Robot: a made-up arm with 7 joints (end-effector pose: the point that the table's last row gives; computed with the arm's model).
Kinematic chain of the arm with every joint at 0, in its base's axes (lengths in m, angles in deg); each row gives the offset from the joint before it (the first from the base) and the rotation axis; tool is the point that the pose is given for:
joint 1: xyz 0 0 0.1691 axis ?
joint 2: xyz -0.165 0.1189 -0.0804 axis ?
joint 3: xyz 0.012 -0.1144 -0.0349 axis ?
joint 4: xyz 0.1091 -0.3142 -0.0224 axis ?
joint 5: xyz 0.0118 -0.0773 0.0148 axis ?
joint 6: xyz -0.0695 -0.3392 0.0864 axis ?
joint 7: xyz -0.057 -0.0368 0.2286 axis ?
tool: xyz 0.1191 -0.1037 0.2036
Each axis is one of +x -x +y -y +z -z.
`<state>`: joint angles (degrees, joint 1 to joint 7).
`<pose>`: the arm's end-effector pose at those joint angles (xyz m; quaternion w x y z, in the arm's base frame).
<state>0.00 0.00 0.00 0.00 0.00 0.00 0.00</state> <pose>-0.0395 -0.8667 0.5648 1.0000 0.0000 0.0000 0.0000</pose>
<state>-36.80 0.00 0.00 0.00 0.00 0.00 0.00</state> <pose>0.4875 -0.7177 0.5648 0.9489 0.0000 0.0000 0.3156</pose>
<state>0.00 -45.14 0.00 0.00 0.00 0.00 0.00</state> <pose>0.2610 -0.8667 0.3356 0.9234 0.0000 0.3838 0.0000</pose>
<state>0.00 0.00 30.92 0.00 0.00 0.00 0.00</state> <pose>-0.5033 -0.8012 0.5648 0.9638 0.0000 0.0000 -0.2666</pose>
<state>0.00 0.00 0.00 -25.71 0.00 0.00 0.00</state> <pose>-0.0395 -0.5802 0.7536 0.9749 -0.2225 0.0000 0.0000</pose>
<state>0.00 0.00 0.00 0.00 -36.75 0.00 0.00</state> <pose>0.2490 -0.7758 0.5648 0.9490 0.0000 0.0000 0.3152</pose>
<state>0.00 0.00 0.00 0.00 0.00 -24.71 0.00</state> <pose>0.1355 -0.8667 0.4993 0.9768 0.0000 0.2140 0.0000</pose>
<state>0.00 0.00 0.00 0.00 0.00 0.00 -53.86</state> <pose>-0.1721 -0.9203 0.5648 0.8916 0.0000 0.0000 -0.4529</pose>
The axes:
joint 1: -z
joint 2: -y
joint 3: -z
joint 4: +x
joint 5: -z
joint 6: -y
joint 7: +z

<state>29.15 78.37 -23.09 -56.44 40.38 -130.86 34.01</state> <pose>-0.6295 -0.4881 0.4645 0.9056 0.2805 0.0179 -0.3176</pose>
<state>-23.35 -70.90 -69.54 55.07 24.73 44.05 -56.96</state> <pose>0.1832 -0.7299 -0.5465 0.6639 0.0118 0.6902 -0.2877</pose>
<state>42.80 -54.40 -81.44 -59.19 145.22 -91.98 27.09</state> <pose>-0.3874 -0.2475 -0.1723 0.5907 0.6028 0.2810 -0.4569</pose>
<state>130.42 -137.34 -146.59 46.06 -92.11 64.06 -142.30</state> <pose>1.0457 -0.2548 0.3835 0.0006 0.7327 -0.0500 0.6787</pose>
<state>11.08 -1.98 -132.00 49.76 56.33 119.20 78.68</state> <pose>0.1899 -0.2043 0.1131 0.4409 0.0555 -0.6100 0.6561</pose>
